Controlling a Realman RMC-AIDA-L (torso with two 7-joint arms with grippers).
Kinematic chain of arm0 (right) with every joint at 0, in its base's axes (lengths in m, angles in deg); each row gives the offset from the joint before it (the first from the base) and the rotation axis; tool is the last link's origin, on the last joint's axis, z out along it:
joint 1: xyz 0 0 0.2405 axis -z
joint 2: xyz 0 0 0 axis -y
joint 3: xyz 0 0 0.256 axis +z
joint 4: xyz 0 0 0 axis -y
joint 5: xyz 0 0 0.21 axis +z
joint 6: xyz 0 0 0 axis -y
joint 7: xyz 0 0 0.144 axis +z
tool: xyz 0 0 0
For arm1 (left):
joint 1: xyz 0 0 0.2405 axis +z
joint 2: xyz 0 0 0 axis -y
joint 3: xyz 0 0 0.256 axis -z
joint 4: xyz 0 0 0 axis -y
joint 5: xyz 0 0 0.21 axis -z
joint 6: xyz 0 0 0 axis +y
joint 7: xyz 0 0 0.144 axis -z
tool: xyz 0 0 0
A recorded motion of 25 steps. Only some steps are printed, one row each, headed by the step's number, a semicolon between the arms.
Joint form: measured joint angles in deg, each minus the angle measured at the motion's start. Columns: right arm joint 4, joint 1, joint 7, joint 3, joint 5, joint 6, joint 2; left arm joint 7, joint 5, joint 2, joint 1, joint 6, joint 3, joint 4.
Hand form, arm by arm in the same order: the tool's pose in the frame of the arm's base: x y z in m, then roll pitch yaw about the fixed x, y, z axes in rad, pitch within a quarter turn. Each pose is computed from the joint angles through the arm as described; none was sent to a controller.
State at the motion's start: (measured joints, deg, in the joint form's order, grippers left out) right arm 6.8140 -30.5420 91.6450 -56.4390 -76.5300 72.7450 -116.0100; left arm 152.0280 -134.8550 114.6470 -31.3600 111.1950 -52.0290 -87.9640
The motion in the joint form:
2: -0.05 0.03 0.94 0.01 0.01 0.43 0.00; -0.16 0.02 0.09 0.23 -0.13 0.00 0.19
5: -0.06 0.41 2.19 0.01 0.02 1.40 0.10; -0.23 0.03 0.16 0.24 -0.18 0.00 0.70
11: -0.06 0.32 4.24 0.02 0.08 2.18 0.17; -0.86 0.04 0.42 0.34 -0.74 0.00 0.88
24: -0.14 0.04 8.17 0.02 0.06 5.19 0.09; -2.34 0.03 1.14 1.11 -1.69 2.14 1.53
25: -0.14 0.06 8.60 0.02 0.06 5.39 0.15; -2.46 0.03 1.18 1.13 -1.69 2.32 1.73
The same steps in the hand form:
2: 0.2958 0.3199 -0.0495 2.8327 0.7692 -1.4088; -0.1913 0.3263 0.1093 -2.8668 -0.0961 0.9847
5: 0.2962 0.3172 -0.0483 2.7983 0.7620 -1.4425; -0.1924 0.3262 0.1078 -2.8733 -0.0939 0.9904
11: 0.2942 0.3172 -0.0473 2.7544 0.7496 -1.4862; -0.1927 0.3269 0.1062 -2.8740 -0.0986 0.9820
24: 0.2858 0.3149 -0.0464 2.6474 0.7121 -1.5627; -0.2000 0.3263 0.1072 -2.8807 -0.1365 0.9928
25: 0.2858 0.3147 -0.0458 2.6397 0.7085 -1.5706; -0.2008 0.3262 0.1070 -2.8833 -0.1378 0.9952

